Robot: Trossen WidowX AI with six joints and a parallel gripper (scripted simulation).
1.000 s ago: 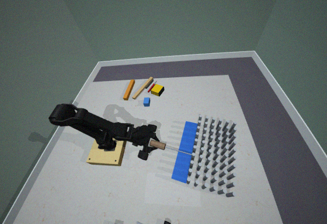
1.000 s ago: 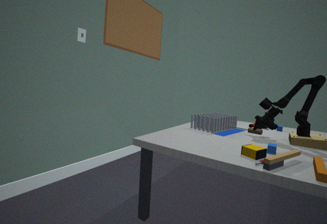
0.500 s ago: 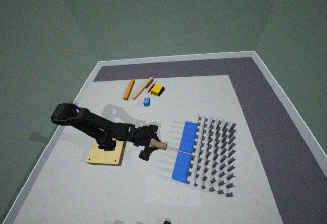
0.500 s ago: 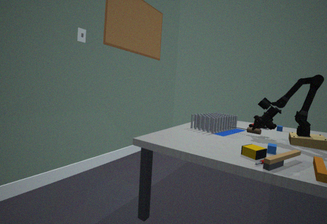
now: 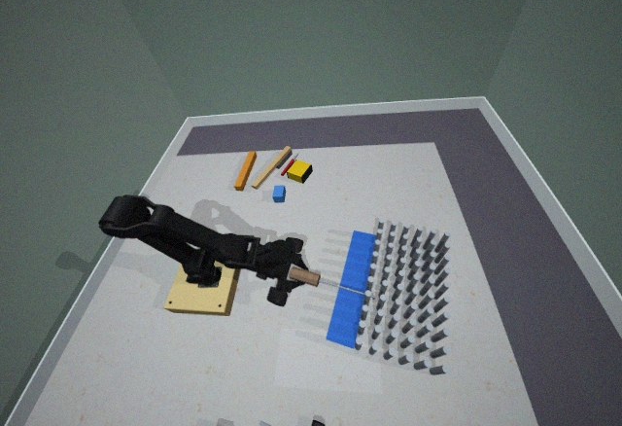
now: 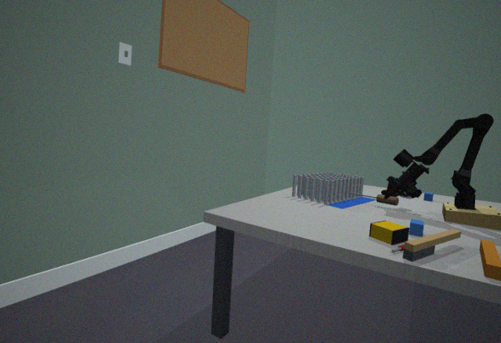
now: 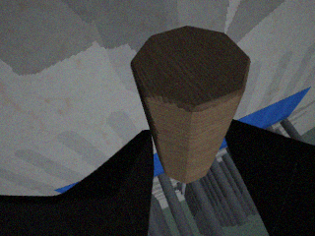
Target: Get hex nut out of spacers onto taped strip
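Now: gripper tip 150 mm short of the blue taped strip, 10 mm to the left of it and 40 mm above it. The rest, counted from my gripper tip: hex nut: 290 mm ahead, 110 mm to the right, 40 mm below; then black box: 20 mm behind, 470 mm to the left, 20 mm below; then wire hook: 100 mm ahead, 40 mm to the right, 10 mm below.
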